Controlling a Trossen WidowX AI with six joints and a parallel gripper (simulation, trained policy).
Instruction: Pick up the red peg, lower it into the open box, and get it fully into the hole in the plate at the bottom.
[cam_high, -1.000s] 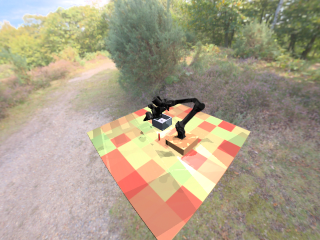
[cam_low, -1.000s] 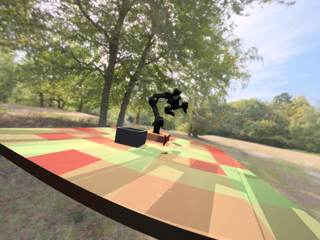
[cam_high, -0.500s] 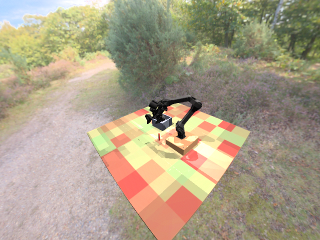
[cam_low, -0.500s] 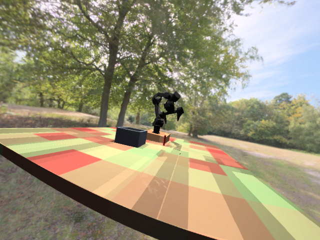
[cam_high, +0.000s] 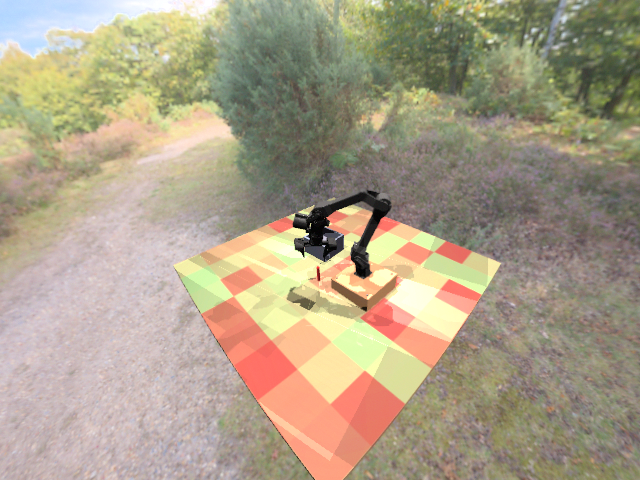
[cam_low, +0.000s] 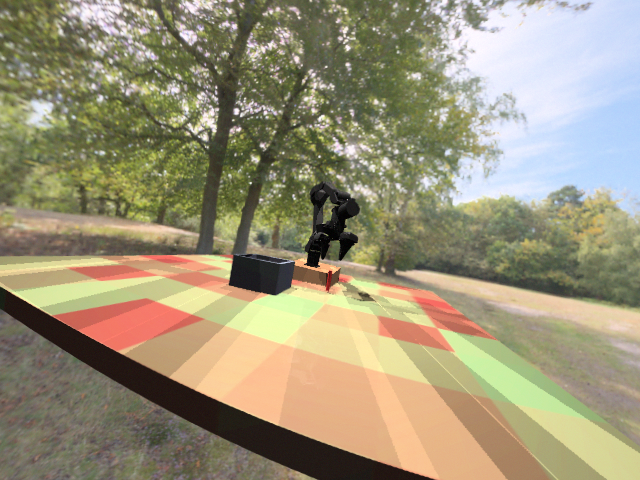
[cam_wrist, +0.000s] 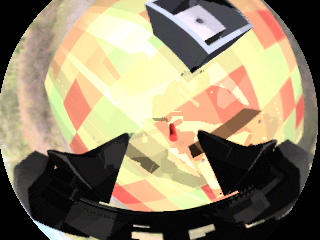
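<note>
My gripper tip is 30 mm past the red peg and 80 mm above it. The rest, counted from my gripper tip: grey box 150 mm ahead, 190 mm to the right, 100 mm below; then light plate 150 mm ahead, 190 mm to the right, 80 mm below.
</note>
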